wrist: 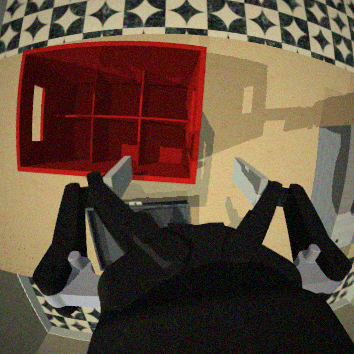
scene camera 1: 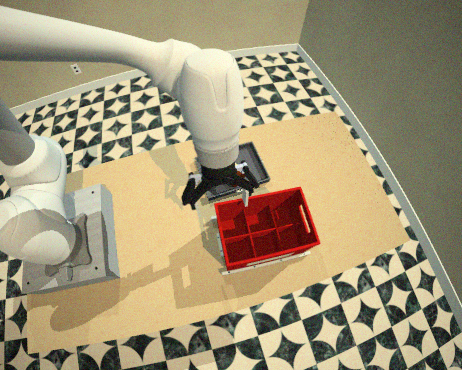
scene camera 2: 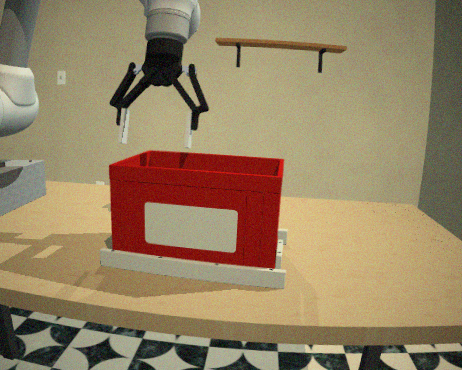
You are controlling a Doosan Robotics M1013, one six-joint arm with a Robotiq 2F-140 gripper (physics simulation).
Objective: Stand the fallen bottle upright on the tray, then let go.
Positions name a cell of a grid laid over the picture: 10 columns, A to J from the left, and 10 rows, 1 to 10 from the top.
Scene:
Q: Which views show my gripper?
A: The wrist view, scene camera 1 and scene camera 2: all of them.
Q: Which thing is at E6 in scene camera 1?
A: My gripper.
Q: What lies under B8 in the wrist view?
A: My gripper.

